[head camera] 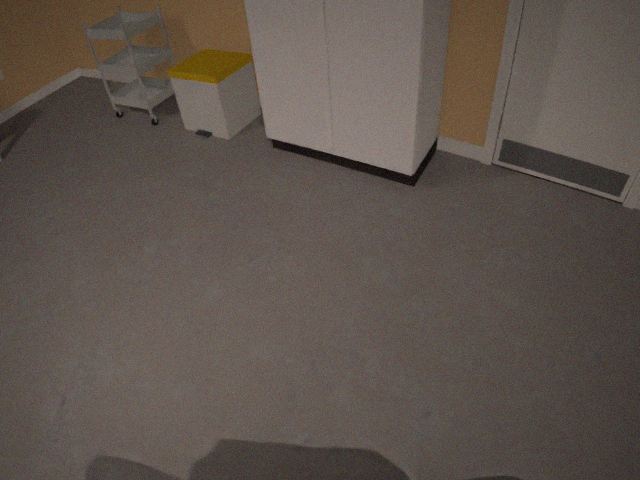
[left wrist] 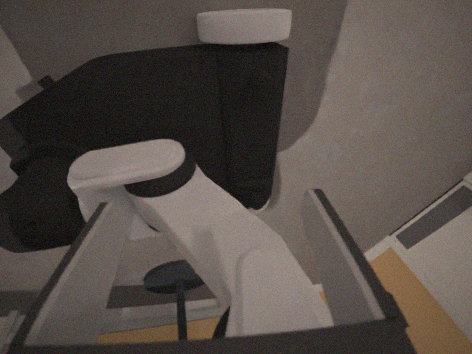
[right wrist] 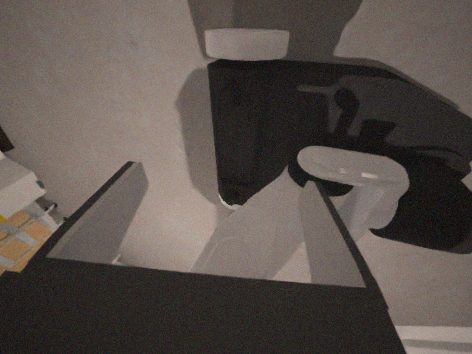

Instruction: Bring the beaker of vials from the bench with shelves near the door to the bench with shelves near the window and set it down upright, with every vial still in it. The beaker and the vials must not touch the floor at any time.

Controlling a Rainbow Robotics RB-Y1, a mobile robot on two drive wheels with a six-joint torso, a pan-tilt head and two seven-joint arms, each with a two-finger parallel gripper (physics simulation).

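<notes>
My left gripper (left wrist: 213,206) is open, with its two grey fingers wide apart and nothing held between them; my own arm and dark wheeled base show beyond it. My right gripper (right wrist: 224,182) is open too, with its fingers wide apart and nothing held between them. Neither gripper shows in the head view. The beaker of vials does not show in the three views. I cannot make out either bench with shelves in the head view.
In the head view a white cabinet (head camera: 341,77) stands against the orange wall, with a door (head camera: 578,93) to its right. Left of the cabinet are a white bin with a yellow lid (head camera: 211,64) and a wheeled cart (head camera: 130,62). A round stool base (left wrist: 170,277) shows in the left wrist view.
</notes>
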